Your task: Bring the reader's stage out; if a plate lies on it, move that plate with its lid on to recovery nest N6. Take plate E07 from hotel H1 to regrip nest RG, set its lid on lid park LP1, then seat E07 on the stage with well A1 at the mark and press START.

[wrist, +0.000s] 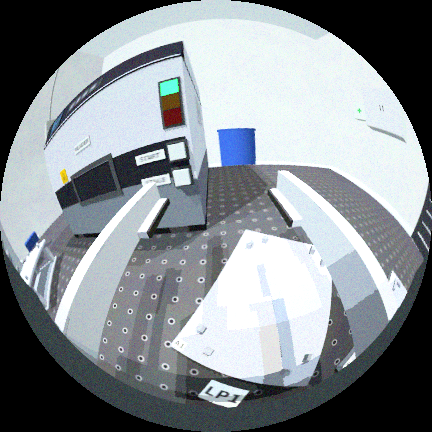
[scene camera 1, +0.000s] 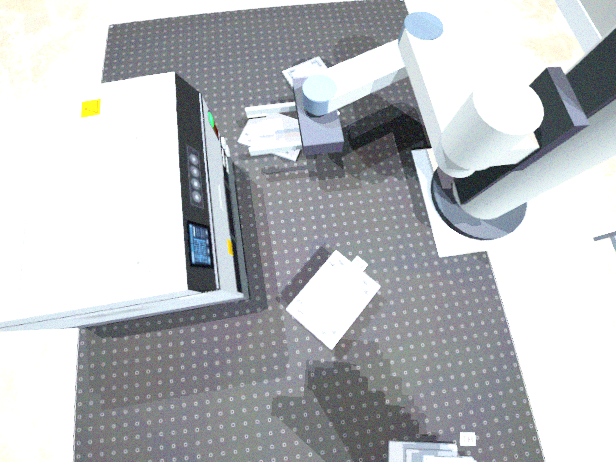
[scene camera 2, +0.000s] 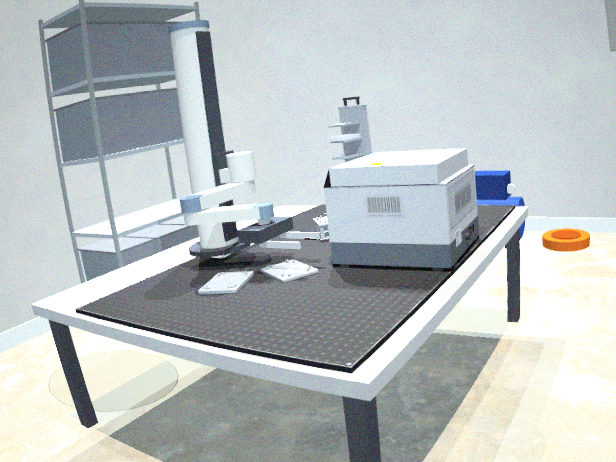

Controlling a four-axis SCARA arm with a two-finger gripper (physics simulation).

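The gripper is empty; its long fingers are drawn in, with a gap between them, above lid park LP1. The reader stands ahead, its dark door shut; the stage does not show. START button and STAGE button are on its front; the left finger overlaps the STAGE label. Regrip nest RG has no plate visible. Hotel H1 is far off; E07 cannot be told apart.
Recovery nest N6 lies beside LP1, partly under the arm in scene camera 1. The reader's signal light is green on top. The arm's column stands at the table edge. A blue bin is beyond the table.
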